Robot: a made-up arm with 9 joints.
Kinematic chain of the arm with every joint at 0, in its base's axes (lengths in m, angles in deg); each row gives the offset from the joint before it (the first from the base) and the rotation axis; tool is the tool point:
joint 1: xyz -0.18 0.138 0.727 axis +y
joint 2: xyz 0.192 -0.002 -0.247 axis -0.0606 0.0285 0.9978
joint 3: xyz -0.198 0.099 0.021 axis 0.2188 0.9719 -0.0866
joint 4: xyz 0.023 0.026 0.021 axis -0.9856 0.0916 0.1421
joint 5: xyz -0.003 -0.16 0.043 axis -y
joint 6: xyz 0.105 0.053 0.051 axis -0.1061 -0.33 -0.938
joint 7: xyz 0.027 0.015 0 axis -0.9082 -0.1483 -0.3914
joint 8: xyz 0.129 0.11 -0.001 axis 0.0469 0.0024 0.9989
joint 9: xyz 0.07 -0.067 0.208 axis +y
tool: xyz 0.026 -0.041 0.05
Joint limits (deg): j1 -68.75..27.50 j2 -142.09..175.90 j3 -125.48..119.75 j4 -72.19..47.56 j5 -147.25..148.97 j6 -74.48..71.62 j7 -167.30..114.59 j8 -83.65..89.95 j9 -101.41..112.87
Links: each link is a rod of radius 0.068 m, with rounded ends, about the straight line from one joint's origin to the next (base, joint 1, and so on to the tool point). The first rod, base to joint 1, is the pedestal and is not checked.
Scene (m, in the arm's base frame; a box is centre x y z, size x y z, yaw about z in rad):
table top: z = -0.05
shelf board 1: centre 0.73 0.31 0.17 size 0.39 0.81 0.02 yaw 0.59
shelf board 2: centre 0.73 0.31 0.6 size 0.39 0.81 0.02 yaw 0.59
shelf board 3: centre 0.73 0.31 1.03 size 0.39 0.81 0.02 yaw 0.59
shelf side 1: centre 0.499 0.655 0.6 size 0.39 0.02 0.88 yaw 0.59
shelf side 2: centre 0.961 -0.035 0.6 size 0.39 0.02 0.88 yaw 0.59
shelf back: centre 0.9 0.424 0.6 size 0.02 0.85 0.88 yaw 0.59
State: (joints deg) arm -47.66 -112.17 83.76 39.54 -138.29 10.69 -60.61 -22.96 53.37
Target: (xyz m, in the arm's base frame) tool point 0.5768 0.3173 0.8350
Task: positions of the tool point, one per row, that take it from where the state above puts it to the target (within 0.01 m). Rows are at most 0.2 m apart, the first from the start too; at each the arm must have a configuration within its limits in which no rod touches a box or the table.
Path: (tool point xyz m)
1: 0.0327 0.6018 0.8153
2: 0.0904 0.5410 0.9290
3: 0.1653 0.4229 0.9870
4: 0.2293 0.2748 0.9727
5: 0.2597 0.1285 0.8911
6: 0.2483 0.0118 0.7625
7: 0.2756 0.0604 0.8110
8: 0.3233 0.1220 0.8382
9: 0.3851 0.1890 0.8350
10: 0.4927 0.2636 0.8518
11: 0.5768 0.3173 0.8351

